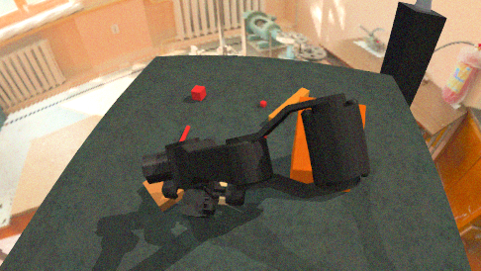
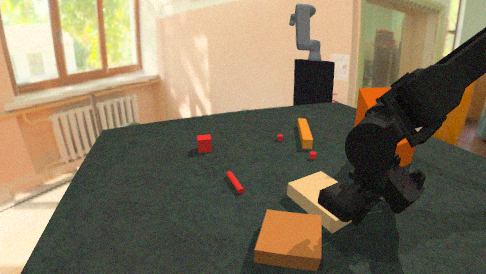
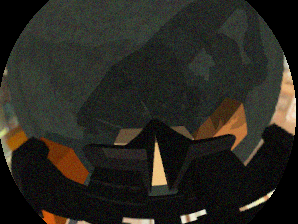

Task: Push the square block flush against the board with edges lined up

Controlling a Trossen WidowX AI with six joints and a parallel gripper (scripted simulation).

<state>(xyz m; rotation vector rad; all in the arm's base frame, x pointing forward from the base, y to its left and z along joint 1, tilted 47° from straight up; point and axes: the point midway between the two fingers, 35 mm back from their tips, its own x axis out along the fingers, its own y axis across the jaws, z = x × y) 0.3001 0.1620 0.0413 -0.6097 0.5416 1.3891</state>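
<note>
Now: gripper tip 80 mm to the left of the board and 10 mm below it. Also, from my gripper tip: square block 130 mm ahead, 40 mm to the right, 10 mm above; then orange bar 400 mm to the right, 220 mm behind, 10 mm above; then red stick 250 mm to the right, 120 mm ahead.
</note>
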